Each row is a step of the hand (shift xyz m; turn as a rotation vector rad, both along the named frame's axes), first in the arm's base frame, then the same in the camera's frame.
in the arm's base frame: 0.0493 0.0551 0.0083 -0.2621 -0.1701 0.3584
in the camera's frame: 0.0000 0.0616 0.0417 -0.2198 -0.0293 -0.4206
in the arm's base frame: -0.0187 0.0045 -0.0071 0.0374 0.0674 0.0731
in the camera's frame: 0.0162 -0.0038 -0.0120 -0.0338 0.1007 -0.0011
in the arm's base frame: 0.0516 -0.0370 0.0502 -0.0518 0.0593 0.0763
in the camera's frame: -0.0793 0.0044 0.0156 0.0017 0.0755 -0.0794
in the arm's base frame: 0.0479 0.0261 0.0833 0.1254 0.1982 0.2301
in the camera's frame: -0.0677 0.0730 -0.0003 -0.1173 0.3069 0.0022
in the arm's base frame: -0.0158 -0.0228 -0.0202 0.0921 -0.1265 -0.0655
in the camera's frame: 0.0097 -0.0326 -0.0047 -0.0637 -0.1183 0.1036
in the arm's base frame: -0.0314 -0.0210 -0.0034 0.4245 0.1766 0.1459
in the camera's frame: 0.0061 -0.0264 -0.0265 -0.2100 0.3145 0.2994
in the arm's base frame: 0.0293 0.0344 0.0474 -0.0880 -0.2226 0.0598
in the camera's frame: -0.0292 0.0585 0.0030 -0.1182 -0.1792 -0.1216
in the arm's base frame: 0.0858 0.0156 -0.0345 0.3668 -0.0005 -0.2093
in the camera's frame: -0.0078 0.0156 0.0921 -0.0249 -0.0199 0.4211
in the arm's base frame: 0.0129 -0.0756 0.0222 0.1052 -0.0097 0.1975
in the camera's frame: -0.0616 -0.0504 -0.0057 -0.1944 0.1106 -0.0128
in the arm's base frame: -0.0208 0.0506 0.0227 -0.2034 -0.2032 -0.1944
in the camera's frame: 0.0204 0.0492 -0.0259 0.1261 -0.3113 -0.0875
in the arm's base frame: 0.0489 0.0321 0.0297 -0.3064 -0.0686 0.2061
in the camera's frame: -0.0271 0.0524 0.0287 -0.0377 -0.0268 -0.3727
